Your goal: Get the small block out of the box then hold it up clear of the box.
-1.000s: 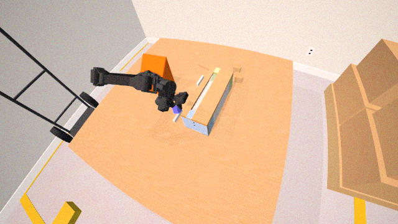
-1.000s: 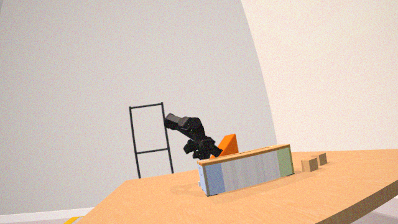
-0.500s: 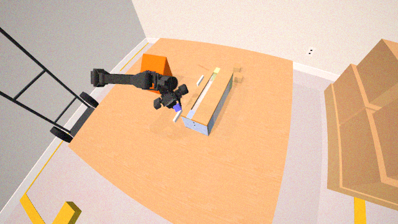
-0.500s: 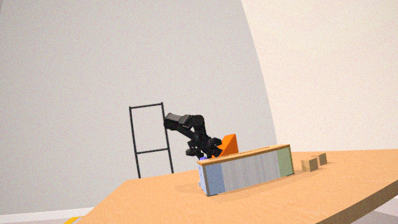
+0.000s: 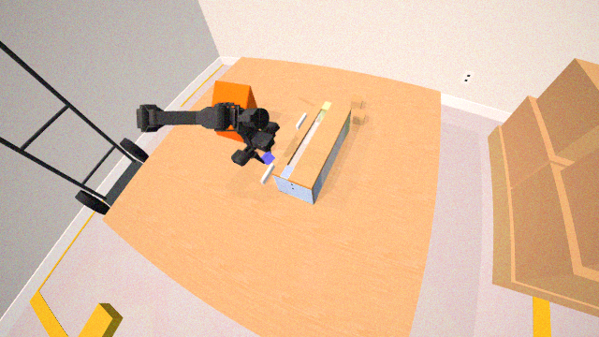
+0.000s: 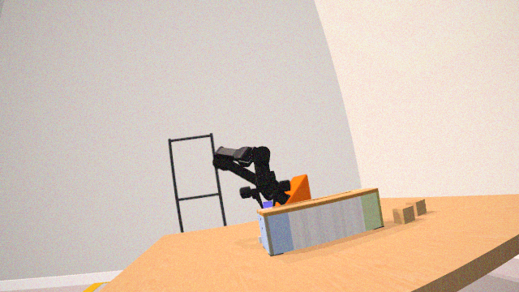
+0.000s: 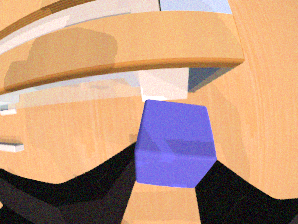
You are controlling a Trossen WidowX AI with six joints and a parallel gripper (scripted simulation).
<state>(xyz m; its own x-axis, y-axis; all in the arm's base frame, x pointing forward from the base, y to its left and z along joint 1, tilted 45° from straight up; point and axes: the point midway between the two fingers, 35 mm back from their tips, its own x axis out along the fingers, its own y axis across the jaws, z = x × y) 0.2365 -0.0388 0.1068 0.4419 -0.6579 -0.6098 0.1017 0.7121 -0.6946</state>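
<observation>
Right now my gripper tip is 10 mm short of the blue block and 20 mm below it. From my gripper tip the other things lie so: long wooden box (70 mm ahead, 150 mm to the left, 50 mm below).
</observation>
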